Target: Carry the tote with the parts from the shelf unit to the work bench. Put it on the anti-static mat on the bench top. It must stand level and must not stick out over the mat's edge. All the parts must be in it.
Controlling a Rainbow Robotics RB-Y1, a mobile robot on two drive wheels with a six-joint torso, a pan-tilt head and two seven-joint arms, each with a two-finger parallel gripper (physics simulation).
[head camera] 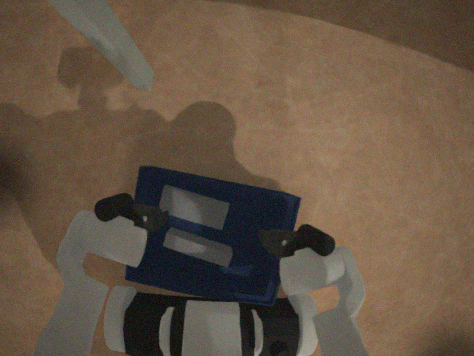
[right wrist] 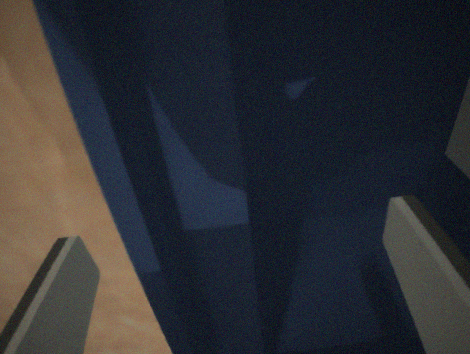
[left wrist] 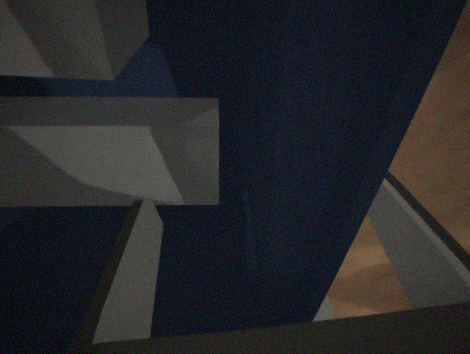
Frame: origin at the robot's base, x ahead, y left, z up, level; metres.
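Where they show: left gripper, fingertip midpoint: (head camera: 146,210) (left wrist: 260,199); right gripper, fingertip midpoint: (right wrist: 234,239).
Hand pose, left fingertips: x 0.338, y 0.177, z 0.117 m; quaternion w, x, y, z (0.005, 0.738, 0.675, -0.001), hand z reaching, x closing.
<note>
Things, the pixels of their top centre, and the offset from my left fingertips. Level surfaces: height alone.
- dark blue tote, top centre: (head camera: 208,243) 0.032 m up, 0.064 m back, 0.164 m right
- wide grey block, top centre: (left wrist: 87,171) (head camera: 192,208) 0.058 m down, 0.005 m ahead, 0.116 m right
- narrower grey part, top centre: (head camera: 197,250) 0.024 m down, 0.104 m back, 0.133 m right
- brown surface, surface height: 0.115 m down
A dark blue tote (head camera: 215,182) (left wrist: 400,100) (right wrist: 102,145) lies on a brown surface in front of my body, turned slightly in the head view. Inside, on its left half, are a wide grey block (head camera: 195,206) (left wrist: 100,160) and a narrower grey part (head camera: 197,246) (left wrist: 75,40). My left gripper (head camera: 134,212) (left wrist: 260,199) is open over the tote's left side, one finger over the inside by the wide block, one outside. My right gripper (head camera: 295,241) (right wrist: 234,239) is open over the right side, fingers likewise on either side. Shelf unit, bench and mat cannot be made out.
A grey-green beam (head camera: 120,55) slants in from the top left of the head view. My black and grey body (head camera: 210,325) is close to the tote's near side. Shadows fall over the brown surface (head camera: 350,150) beyond the tote.
</note>
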